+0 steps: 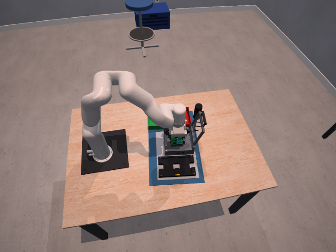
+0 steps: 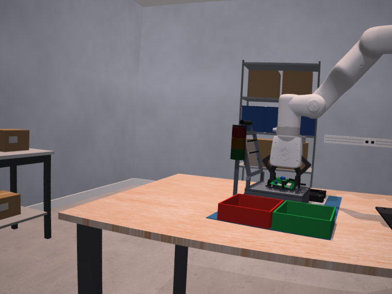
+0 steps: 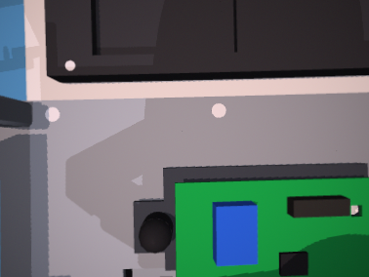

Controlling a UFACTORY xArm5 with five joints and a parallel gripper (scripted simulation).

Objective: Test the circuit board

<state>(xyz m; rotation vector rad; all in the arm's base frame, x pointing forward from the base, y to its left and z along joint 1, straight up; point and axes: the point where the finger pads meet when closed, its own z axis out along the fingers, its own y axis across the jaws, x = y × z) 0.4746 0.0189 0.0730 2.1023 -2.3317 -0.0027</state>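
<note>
Now: the green circuit board right at my hand. Also, from my hand: red bin (20 cm to the left, 7 cm below, 6 cm ahead); then lid (12 cm ahead, 10 cm above, 1 cm to the right); then green bin (21 cm to the left, 9 cm behind, 7 cm below).
</note>
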